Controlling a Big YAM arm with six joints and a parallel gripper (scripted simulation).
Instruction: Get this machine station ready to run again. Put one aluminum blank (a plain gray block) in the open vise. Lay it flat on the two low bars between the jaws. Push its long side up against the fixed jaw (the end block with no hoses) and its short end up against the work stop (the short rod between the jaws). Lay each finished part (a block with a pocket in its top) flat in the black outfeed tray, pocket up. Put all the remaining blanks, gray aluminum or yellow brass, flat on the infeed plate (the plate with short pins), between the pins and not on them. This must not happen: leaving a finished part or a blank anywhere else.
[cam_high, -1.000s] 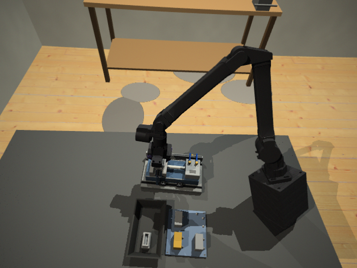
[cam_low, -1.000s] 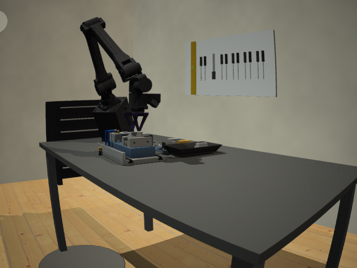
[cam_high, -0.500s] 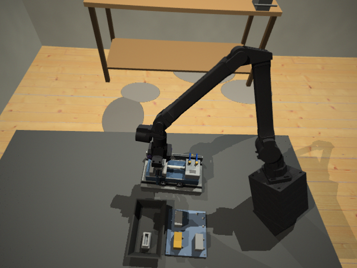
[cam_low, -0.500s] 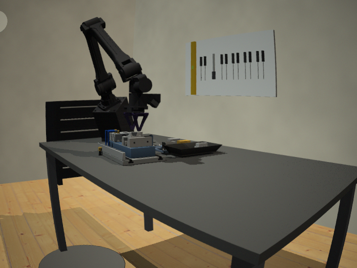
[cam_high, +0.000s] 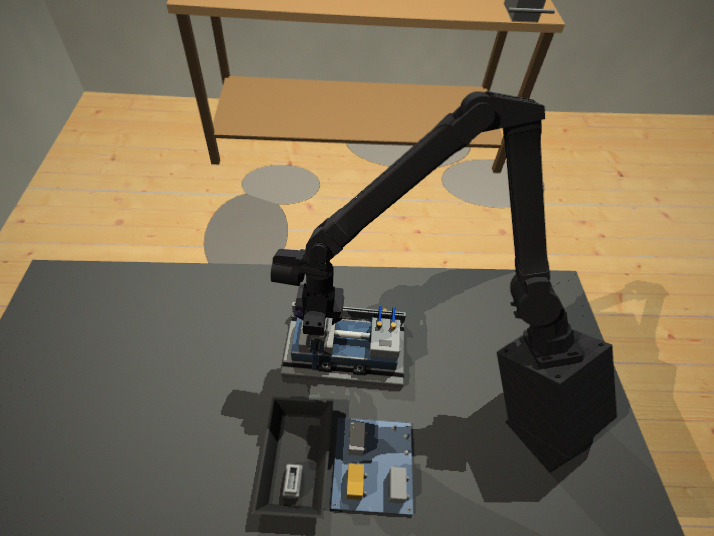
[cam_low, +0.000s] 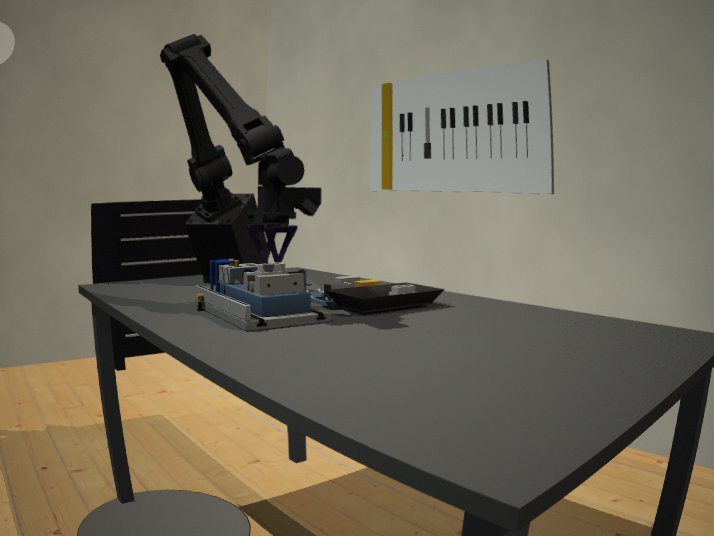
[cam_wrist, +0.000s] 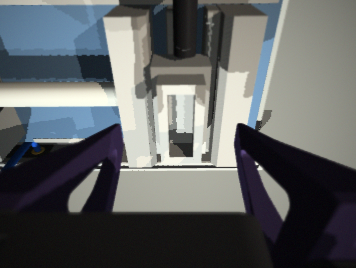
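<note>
My gripper is now 50 mm above the moving jaw, 30 mm past it and 10 mm to the right of it. The rest, counted from my hand: fixed jaw (50 mm below, 30 mm ahead); then work stop rod (50 mm to the left, 40 mm below, 10 mm ahead); then vise (90 mm below, 70 mm behind, 10 mm to the left).
</note>
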